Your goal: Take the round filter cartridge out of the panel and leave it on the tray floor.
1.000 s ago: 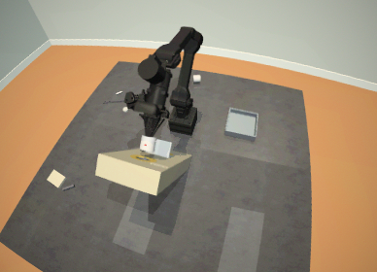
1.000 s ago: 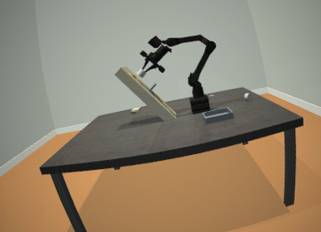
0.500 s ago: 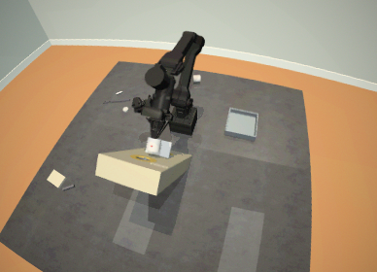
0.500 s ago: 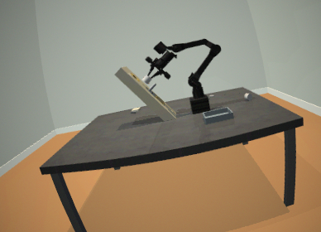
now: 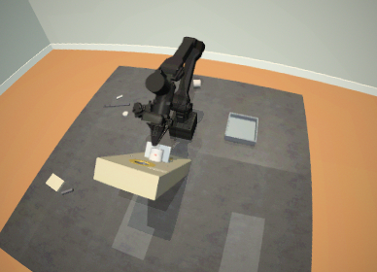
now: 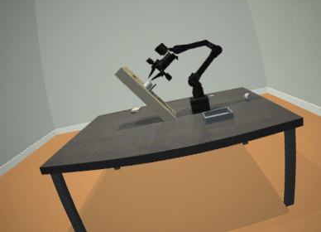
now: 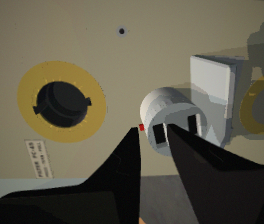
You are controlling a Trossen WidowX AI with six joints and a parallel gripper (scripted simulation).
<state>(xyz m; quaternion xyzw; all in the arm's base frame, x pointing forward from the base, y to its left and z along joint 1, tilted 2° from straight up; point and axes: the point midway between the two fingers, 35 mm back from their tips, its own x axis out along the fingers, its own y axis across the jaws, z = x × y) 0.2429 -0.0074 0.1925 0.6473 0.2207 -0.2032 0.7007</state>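
Right now my gripper tip is 10 mm short of the round grey filter cartridge and 20 mm above it. Round my gripper tip: grey tray 340 mm behind, 290 mm to the left, 240 mm below; then cream block 200 mm ahead, 500 mm to the right, 240 mm below.
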